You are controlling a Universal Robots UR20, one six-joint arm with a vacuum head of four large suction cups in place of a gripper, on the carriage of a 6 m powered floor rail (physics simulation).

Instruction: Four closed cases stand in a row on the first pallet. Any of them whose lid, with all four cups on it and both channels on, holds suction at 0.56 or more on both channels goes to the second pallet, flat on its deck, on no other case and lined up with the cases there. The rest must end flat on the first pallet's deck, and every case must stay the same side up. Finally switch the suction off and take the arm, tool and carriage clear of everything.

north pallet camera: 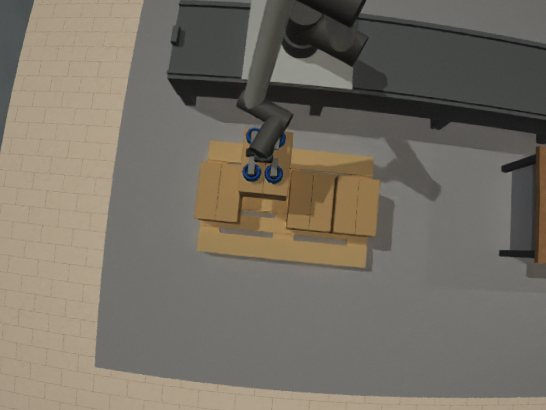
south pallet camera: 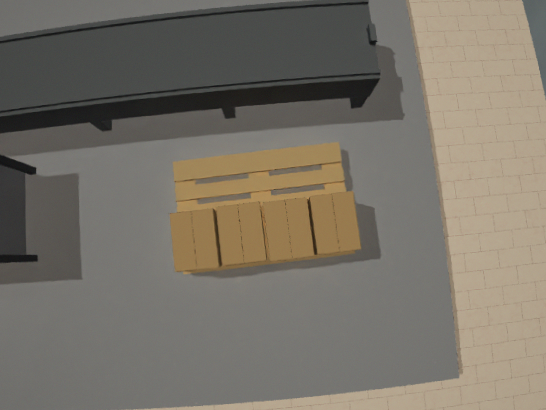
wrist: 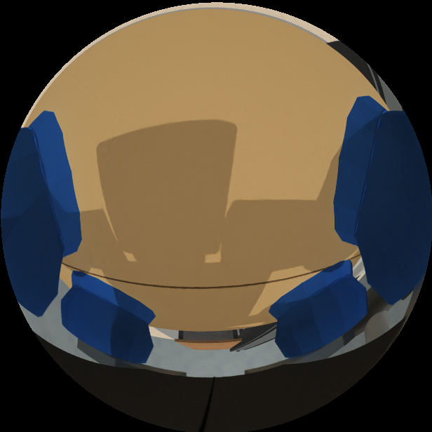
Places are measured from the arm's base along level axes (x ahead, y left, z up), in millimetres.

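Where they show: arm's base, link origin: (north pallet camera: 300, 41).
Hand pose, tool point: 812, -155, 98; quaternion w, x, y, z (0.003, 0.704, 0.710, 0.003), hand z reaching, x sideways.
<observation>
Each offset is from my tool point to the top centre of the thing, as dx, dy, dz. Level surfaces: height alone.
In the north view my vacuum head (north pallet camera: 263, 155) (wrist: 215, 220) has its four blue cups on the lid of a tan case @(+29, +11, +23) (north pallet camera: 265, 189) (wrist: 165, 75). It holds this case level, raised above the first pallet (north pallet camera: 280, 252) and shifted toward the rail. A gap in the row shows pallet boards below it. One case @(+188, -290, -295) (north pallet camera: 206, 192) stands left of the gap; two cases @(+195, +316, -295) (north pallet camera: 322, 200) @(+199, +619, -295) (north pallet camera: 356, 205) stand right of it. In the south view, four cases (south pallet camera: 182, 240) (south pallet camera: 240, 235) (south pallet camera: 287, 230) (south pallet camera: 334, 222) stand in a row along the second pallet's (south pallet camera: 257, 162) near side.
The dark floor rail (north pallet camera: 450, 65) (south pallet camera: 200, 55) runs behind both pallets, with the pale carriage (north pallet camera: 320, 75) on it. A brown-topped table @(dz -138) (north pallet camera: 541, 200) stands at the right edge of the north view. A dark stand (south pallet camera: 12, 215) shows at the left edge of the south view.
</observation>
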